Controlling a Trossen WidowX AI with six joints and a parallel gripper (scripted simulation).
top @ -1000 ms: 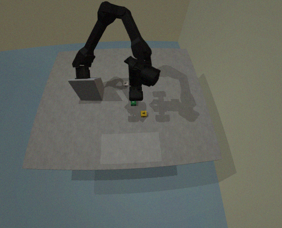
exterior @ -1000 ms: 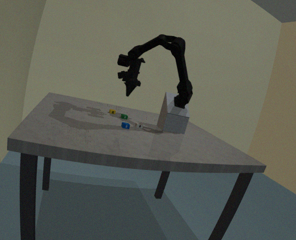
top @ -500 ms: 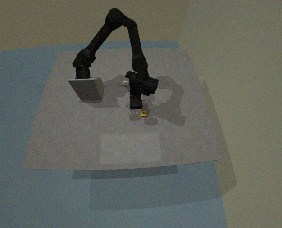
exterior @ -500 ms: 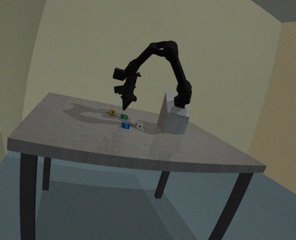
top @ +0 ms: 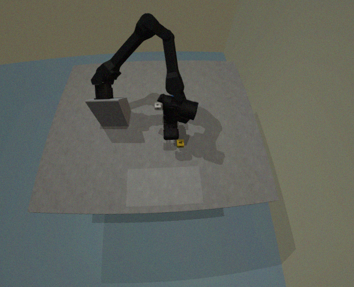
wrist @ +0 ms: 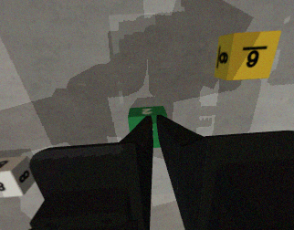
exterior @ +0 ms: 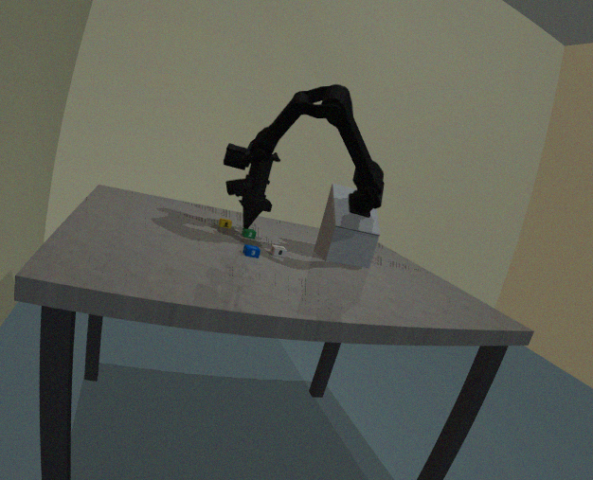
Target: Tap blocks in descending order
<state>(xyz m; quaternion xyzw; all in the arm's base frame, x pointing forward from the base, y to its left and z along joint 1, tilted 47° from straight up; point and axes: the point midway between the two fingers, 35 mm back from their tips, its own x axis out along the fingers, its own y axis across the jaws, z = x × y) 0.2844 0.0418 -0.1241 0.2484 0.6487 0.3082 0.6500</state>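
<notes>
The green block is 1 cm below my gripper tip and 1 cm behind it. From my gripper tip the other things lie so: blue block (19 cm to the left, 1 cm below, 1 cm ahead); yellow block (7 cm to the right, 5 cm ahead, 1 cm below); white block (14 cm to the left, 7 cm behind, 1 cm below).
</notes>
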